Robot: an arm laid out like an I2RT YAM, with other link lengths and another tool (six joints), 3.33 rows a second.
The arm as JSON. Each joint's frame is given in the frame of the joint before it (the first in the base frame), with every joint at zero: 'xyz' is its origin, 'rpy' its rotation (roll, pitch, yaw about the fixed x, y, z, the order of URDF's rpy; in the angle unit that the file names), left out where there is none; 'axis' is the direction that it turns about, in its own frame. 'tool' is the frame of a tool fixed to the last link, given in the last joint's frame.
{
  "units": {
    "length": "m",
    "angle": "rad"
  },
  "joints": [
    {
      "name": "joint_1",
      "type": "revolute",
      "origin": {
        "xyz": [
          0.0,
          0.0,
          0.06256
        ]
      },
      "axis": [
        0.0,
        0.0,
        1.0
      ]
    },
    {
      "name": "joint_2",
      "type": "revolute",
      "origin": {
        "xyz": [
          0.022,
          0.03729,
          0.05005
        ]
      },
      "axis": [
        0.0,
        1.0,
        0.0
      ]
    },
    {
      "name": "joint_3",
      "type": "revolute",
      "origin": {
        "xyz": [
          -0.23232,
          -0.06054,
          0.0
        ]
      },
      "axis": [
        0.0,
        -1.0,
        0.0
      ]
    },
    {
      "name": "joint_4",
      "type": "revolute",
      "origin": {
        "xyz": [
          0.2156,
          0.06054,
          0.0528
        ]
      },
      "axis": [
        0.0,
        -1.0,
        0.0
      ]
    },
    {
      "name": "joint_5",
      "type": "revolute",
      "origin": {
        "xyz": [
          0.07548,
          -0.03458,
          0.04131
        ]
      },
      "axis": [
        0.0,
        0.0,
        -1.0
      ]
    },
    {
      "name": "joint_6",
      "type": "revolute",
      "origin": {
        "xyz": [
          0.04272,
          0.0,
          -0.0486
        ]
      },
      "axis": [
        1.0,
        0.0,
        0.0
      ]
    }
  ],
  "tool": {
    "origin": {
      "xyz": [
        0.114,
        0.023,
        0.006
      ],
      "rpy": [
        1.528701,
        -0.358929,
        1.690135
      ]
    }
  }
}
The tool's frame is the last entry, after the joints.
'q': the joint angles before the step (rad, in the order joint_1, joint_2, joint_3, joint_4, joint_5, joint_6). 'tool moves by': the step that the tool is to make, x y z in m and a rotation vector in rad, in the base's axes. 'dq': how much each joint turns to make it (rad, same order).
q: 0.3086, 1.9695, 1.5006, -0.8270, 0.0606, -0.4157
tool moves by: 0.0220, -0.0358, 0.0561, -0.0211, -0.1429, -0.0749
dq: -0.0828, -0.1117, 0.0658, -0.0429, 0.0520, -0.0269
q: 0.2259, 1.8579, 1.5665, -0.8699, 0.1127, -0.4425
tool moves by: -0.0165, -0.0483, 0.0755, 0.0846, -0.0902, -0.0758
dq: -0.1615, -0.1863, 0.0706, -0.1525, -0.1013, -0.0451
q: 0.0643, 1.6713, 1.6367, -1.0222, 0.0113, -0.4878
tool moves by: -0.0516, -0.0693, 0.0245, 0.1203, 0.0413, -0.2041
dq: -0.2799, -0.1584, -0.0424, -0.1670, -0.1384, -0.0119
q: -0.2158, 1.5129, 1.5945, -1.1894, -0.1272, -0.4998
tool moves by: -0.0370, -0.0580, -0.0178, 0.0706, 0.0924, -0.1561
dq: -0.2640, -0.0086, -0.0589, -0.0749, -0.0740, -0.0866
